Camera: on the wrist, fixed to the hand. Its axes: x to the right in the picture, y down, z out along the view.
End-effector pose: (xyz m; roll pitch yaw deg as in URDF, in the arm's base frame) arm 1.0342 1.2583 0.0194 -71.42 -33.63 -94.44
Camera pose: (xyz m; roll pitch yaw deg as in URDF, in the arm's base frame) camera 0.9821 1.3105 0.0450 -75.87 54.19 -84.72
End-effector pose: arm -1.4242 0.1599 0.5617 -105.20 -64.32 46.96
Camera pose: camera -1.4610 0.0914 0.5692 -96.57 20.73 16.73
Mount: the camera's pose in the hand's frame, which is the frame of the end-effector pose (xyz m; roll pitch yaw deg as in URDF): -0.0258 -0.0633 -0.0378 5.63 12.90 88.17
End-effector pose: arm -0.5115 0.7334 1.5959 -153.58 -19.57 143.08
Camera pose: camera -0.4994 0.6744 1.6457 -153.51 12.10 59.40
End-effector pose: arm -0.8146 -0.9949 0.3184 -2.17 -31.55 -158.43
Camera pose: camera -0.8351 -0.9335 0.2748 -26.74 11.84 -77.99
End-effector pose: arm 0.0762 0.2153 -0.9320 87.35 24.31 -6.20
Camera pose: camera 0.0300 0.2554 -0.9806 66.92 -59.85 26.05
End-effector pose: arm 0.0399 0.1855 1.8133 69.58 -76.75 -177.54
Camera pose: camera -0.0241 0.1694 1.7716 -76.54 -12.81 -31.81
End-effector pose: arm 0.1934 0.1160 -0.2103 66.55 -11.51 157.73
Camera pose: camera 0.1997 0.1032 -0.2871 -10.72 -52.65 -99.88
